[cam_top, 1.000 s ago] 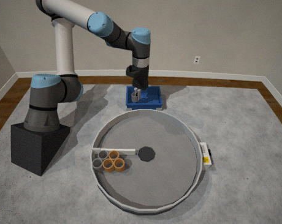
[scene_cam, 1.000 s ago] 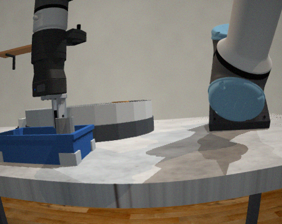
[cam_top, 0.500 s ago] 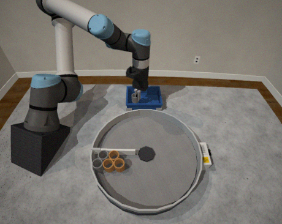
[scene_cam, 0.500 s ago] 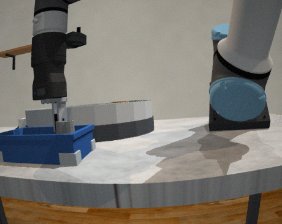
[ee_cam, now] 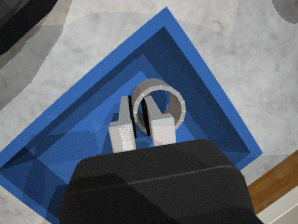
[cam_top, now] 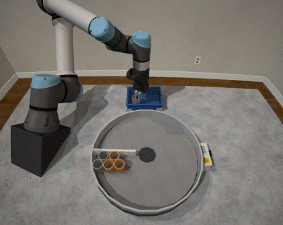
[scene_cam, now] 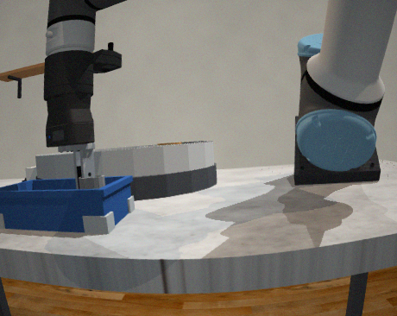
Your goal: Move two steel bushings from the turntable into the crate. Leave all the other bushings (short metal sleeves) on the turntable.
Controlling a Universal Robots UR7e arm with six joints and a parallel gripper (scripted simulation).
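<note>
My hand is 3 cm short of the blue crate, 3 cm to the right of it and 3 cm above it. The rest, counted from my hand: round turntable (3 cm ahead, 32 cm to the right).
</note>
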